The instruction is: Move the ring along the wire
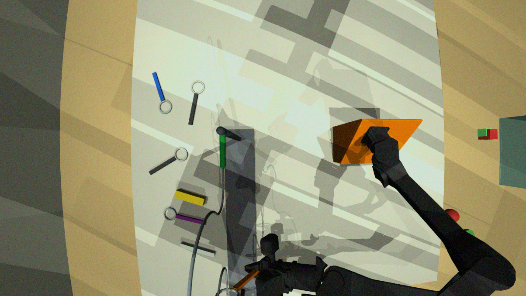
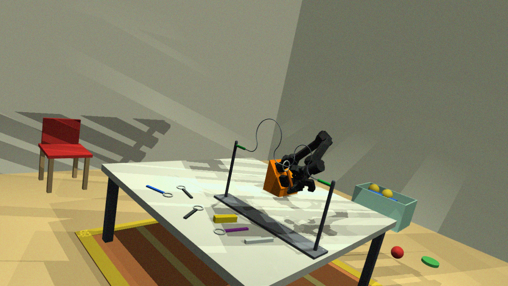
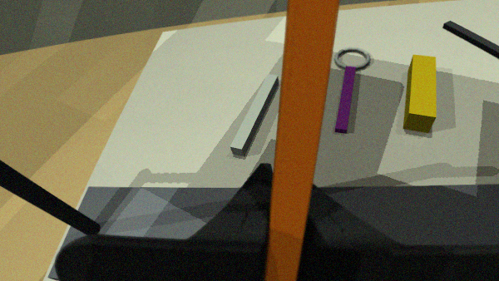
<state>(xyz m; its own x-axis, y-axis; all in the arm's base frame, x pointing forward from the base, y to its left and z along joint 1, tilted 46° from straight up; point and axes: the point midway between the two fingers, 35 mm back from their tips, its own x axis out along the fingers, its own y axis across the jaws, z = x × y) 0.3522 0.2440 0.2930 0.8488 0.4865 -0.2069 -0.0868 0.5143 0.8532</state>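
The ring with orange handle lies 90 mm above my gripper tip, 20 mm to the right of it and 10 mm ahead of it. The rest, counted from my gripper tip: ring with black handle: 530 mm to the right, 210 mm ahead, 180 mm below; ring with purple handle: 260 mm ahead, 180 mm below, 70 mm to the right; yellow block: 220 mm ahead, 170 mm below, 150 mm to the right.
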